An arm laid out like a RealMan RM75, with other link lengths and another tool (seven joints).
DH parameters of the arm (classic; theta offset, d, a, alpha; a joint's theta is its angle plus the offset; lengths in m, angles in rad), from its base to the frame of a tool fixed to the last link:
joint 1: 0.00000 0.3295 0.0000 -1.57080
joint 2: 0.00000 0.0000 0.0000 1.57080
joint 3: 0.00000 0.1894 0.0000 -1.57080
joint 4: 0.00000 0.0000 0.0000 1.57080
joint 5: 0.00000 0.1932 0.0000 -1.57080
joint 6: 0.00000 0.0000 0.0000 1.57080
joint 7: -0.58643 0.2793 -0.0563 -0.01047
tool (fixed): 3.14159 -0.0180 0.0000 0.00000
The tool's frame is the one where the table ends.
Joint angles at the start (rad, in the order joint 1, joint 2, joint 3, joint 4, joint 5, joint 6, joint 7):
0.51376 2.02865 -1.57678 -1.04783 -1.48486 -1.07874 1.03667
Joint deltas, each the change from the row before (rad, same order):
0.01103 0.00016 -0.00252 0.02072 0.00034 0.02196 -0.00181
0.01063 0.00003 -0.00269 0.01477 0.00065 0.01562 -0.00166
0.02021 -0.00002 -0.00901 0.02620 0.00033 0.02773 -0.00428
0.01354 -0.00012 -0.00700 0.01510 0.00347 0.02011 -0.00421
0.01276 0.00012 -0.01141 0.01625 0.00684 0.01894 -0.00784
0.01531 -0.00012 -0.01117 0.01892 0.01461 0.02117 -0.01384
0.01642 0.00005 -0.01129 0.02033 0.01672 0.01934 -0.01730
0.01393 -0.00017 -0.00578 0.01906 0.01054 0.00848 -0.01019
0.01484 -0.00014 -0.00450 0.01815 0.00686 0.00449 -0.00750
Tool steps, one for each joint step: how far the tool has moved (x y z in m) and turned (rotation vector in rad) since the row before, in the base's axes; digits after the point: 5 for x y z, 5 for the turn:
0.00260 0.00565 -0.00272 0.01033 -0.00751 -0.01490
0.00108 0.00377 -0.00207 0.00690 -0.00578 -0.00715
0.00205 0.00545 -0.00475 0.00987 -0.01402 -0.00790
0.00032 0.00380 -0.00266 0.00886 -0.00717 -0.00288
0.00048 0.00227 -0.00354 0.00542 -0.00759 0.00004
-0.00065 0.00314 -0.00290 0.00908 -0.00370 0.00203
-0.00083 0.00266 -0.00300 0.00827 -0.00369 0.00482
0.00004 0.00134 -0.00230 0.00087 -0.00344 0.00127
-0.00008 0.00058 -0.00234 -0.00223 -0.00482 0.00294

